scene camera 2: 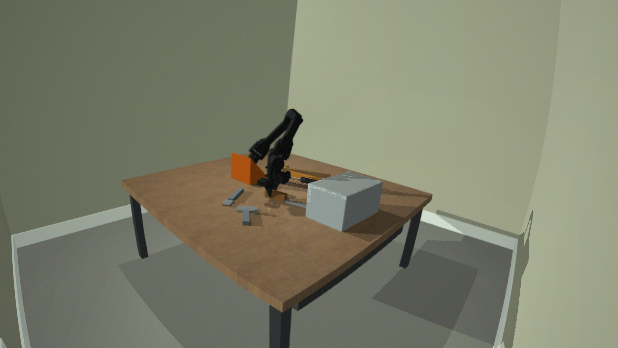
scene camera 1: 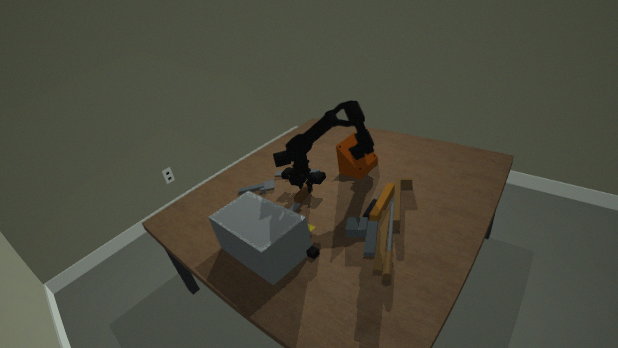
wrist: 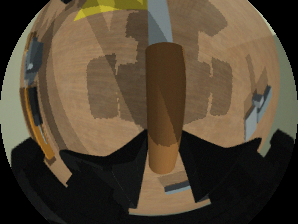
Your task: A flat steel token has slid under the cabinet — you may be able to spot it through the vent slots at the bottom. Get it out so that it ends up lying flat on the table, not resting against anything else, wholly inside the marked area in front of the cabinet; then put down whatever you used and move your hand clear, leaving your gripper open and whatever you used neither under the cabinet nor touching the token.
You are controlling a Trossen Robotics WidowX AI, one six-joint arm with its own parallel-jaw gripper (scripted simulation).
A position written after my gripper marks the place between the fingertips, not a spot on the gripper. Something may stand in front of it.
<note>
I see my gripper (scene camera 1: 306,192).
My gripper is seen too in the wrist view (wrist: 161,132).
</note>
